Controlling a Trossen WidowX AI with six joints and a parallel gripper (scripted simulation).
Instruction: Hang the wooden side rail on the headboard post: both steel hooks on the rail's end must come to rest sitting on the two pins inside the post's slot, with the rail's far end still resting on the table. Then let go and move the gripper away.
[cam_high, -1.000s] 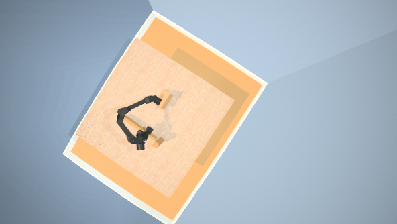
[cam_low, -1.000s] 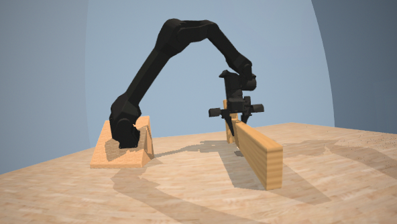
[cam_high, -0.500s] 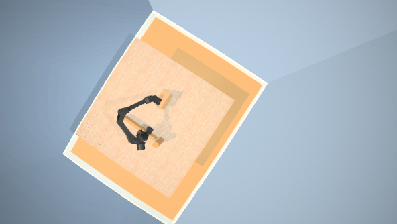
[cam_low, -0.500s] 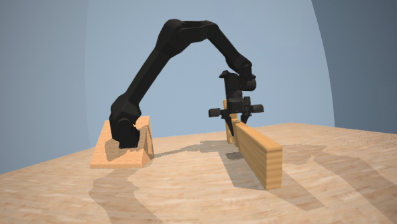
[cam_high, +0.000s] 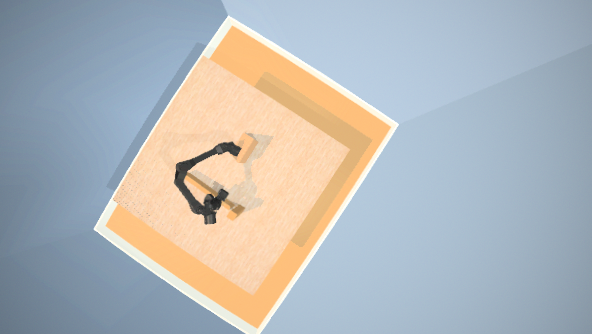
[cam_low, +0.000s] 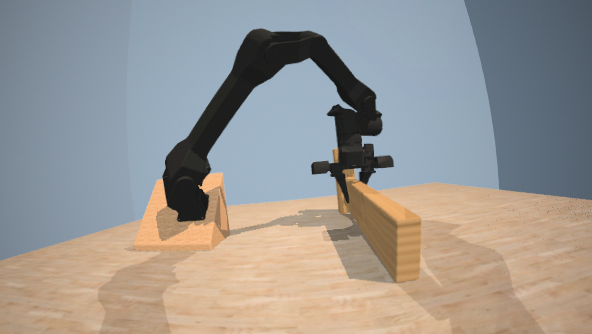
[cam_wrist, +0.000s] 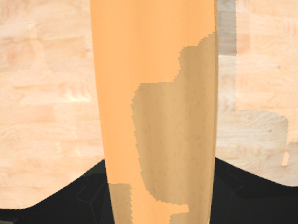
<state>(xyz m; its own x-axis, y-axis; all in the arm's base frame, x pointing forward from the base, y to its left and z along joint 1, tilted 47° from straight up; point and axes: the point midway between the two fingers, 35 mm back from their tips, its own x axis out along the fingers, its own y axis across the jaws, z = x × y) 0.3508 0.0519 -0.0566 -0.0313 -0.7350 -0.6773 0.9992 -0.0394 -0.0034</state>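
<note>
Now: the headboard post 130 mm to the left of my gripper tip and 40 mm above it.
</note>
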